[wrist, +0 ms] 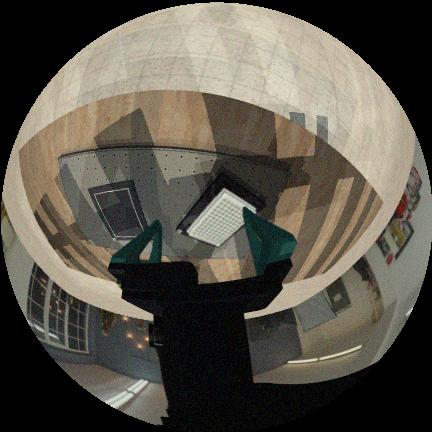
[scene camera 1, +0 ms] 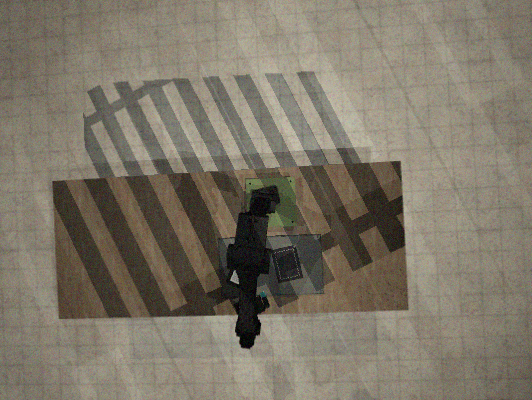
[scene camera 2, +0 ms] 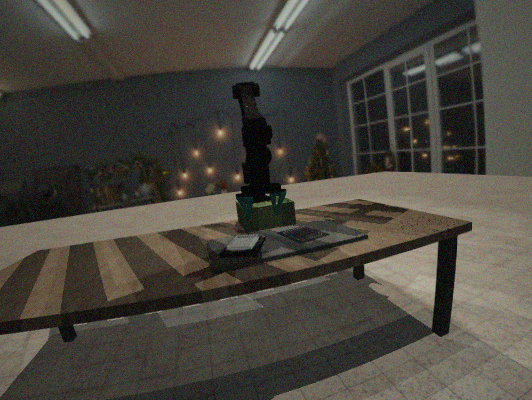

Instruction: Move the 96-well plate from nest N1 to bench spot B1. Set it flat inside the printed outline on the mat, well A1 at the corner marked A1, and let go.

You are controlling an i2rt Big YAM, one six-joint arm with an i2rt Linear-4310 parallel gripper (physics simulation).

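Places are measured from the arm's base along level axes (x left, y back, z up), in centimetres.
Pixels of known places: gripper, fingertip midpoint: [wrist: 199, 216] [scene camera 2: 263, 217]; arm's base, origin of the base link: [scene camera 1: 266, 196] [scene camera 2: 256, 200].
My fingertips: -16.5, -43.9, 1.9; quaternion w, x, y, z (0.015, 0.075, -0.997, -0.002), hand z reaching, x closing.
For each thing: its top centre in the pictures, then the offset to it from my fingertips, as dx, dy, dz. "*": a spot on its surface instead. Level surfaces: height alone.
- white 96-well plate, middle of its top: [wrist: 220, 223] [scene camera 2: 243, 240] [scene camera 1: 242, 272] -4.1, +10.1, -8.7
- black nest N1, surface spot: [wrist: 235, 181] * -6.6, +1.8, -10.8
- dark mat, its level: dz -11.2
- wooden table, its level: dz -12.6
The white 96-well plate [scene camera 1: 234, 278] [scene camera 2: 243, 242] [wrist: 220, 220] sits in the black nest N1 [wrist: 235, 181], which is turned at an angle on the board. In the scene camera 1 view the arm hides most of the plate. My gripper [scene camera 2: 261, 214] [wrist: 199, 216] is open and empty, above the board. In the wrist view the plate shows between its teal fingertips, and the right fingertip overlaps the plate's edge. Spot B1 is a dark mat [scene camera 1: 287, 263] [scene camera 2: 302, 233] [wrist: 120, 212] with a thin light outline. I cannot read the A1 mark.
The grey perforated board [scene camera 1: 312, 260] [scene camera 2: 350, 235] [wrist: 80, 172] carries the nest and mat. The green block [scene camera 1: 286, 205] under the arm's base stands behind the board. Striped shadows cross the wooden table [scene camera 1: 350, 300] [scene camera 2: 175, 285] [wrist: 170, 107].
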